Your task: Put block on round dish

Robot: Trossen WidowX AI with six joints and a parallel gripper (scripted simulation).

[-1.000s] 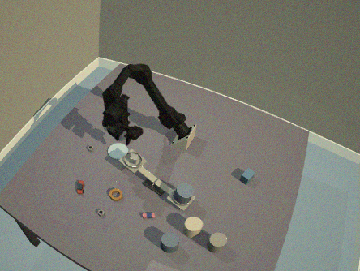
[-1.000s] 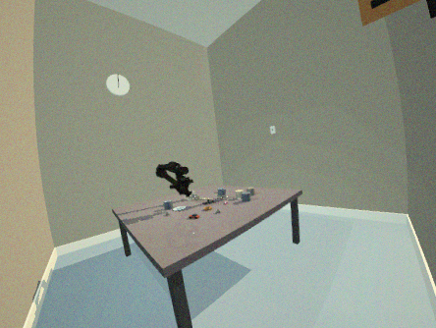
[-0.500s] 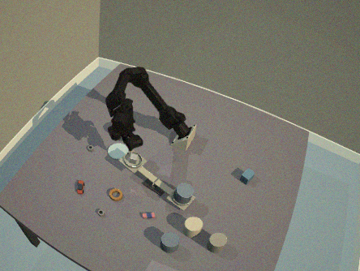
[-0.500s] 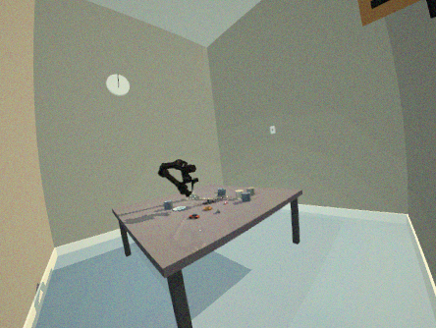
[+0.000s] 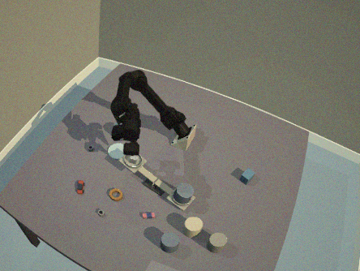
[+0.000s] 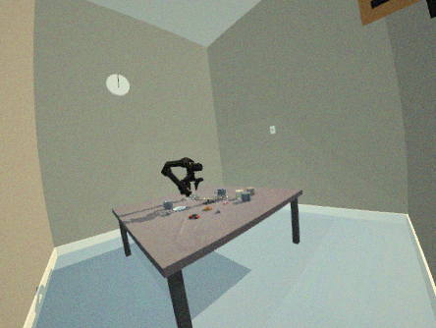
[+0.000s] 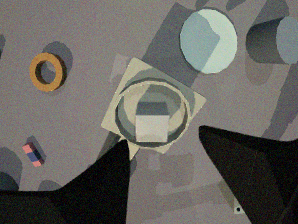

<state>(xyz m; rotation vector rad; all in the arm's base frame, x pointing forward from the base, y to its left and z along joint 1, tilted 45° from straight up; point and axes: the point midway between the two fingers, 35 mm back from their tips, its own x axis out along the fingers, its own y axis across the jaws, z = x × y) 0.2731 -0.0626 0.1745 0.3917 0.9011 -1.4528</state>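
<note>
Now: gripper tip 8 cm past the pale round dish, 11 cm to the left of it and 13 cm above it. From my gripper tip the other things lie so: red toy car (20 cm ahead, 19 cm to the right, 12 cm below); then blue cube (12 cm behind, 50 cm to the left, 11 cm below).
</note>
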